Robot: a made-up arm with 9 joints. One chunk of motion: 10 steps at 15 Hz.
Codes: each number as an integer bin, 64 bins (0 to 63) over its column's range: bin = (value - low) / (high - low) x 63, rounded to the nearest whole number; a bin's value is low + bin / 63 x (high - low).
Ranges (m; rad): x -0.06..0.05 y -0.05..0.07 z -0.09..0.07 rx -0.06..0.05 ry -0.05..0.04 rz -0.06..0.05
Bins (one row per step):
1: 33 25 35 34 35 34
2: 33 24 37 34 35 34
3: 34 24 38 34 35 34
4: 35 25 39 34 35 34
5: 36 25 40 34 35 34
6: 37 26 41 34 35 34
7: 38 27 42 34 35 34
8: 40 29 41 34 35 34
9: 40 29 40 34 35 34
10: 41 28 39 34 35 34
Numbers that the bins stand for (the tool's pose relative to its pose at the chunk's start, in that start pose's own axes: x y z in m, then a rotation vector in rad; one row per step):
1: -0.0024 -0.0024 -0.0011 -0.0006 0.0000 -0.0006
2: -0.0024 -0.0043 0.0040 -0.0006 0.0000 -0.0006
3: -0.0006 -0.0043 0.0065 -0.0006 0.0000 -0.0006
4: 0.0011 -0.0024 0.0090 -0.0006 0.0000 -0.0006
5: 0.0029 -0.0024 0.0116 -0.0006 0.0000 -0.0006
6: 0.0046 -0.0005 0.0141 -0.0006 0.0000 -0.0006
7: 0.0063 0.0014 0.0167 -0.0006 0.0000 -0.0006
8: 0.0098 0.0052 0.0141 -0.0006 0.0000 -0.0006
9: 0.0098 0.0052 0.0116 -0.0006 0.0000 -0.0006
10: 0.0116 0.0033 0.0090 -0.0006 0.0000 -0.0006

